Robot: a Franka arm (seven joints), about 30 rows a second.
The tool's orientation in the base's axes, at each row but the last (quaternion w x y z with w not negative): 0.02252 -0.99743 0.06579 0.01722; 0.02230 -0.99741 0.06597 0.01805; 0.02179 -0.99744 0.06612 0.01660; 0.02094 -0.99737 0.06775 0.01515; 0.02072 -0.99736 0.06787 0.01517; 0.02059 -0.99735 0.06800 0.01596; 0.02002 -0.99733 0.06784 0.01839; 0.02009 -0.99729 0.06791 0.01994; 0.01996 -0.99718 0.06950 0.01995; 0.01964 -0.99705 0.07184 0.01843; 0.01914 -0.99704 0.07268 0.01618
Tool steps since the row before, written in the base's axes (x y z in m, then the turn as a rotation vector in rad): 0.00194 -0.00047 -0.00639 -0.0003 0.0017 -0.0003; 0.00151 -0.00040 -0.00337 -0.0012 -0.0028 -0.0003; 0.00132 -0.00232 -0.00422 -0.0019 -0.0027 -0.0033; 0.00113 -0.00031 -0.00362 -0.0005 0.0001 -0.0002; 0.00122 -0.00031 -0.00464 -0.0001 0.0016 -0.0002; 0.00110 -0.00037 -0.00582 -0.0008 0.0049 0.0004; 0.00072 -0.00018 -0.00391 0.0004 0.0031 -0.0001; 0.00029 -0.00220 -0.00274 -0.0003 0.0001 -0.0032; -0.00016 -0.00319 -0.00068 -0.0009 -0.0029 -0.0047; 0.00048 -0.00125 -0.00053 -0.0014 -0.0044 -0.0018; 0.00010 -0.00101 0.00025 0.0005 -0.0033 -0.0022
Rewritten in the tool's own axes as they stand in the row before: 0.00222 0.00048 0.00630 -0.0005 -0.0016 0.0004; 0.00168 0.00034 0.00330 -0.0008 0.0029 0.0002; 0.00176 0.00230 0.00407 -0.0014 0.0031 0.0032; 0.00128 0.00030 0.00357 -0.0005 0.0000 0.0002; 0.00140 0.00032 0.00459 -0.0003 -0.0016 0.0003; 0.00134 0.00044 0.00576 -0.0015 -0.0048 -0.0002; 0.00089 0.00023 0.00387 0.0000 -0.0031 0.0002; 0.00070 0.00224 0.00263 -0.0002 0.0001 0.0032; 0.00031 0.00320 0.00055 -0.0003 0.0032 0.0046; 0.00067 0.00119 0.00046 -0.0007 0.0046 0.0017; 0.00024 0.00098 -0.00029 0.0010 0.0033 0.0020
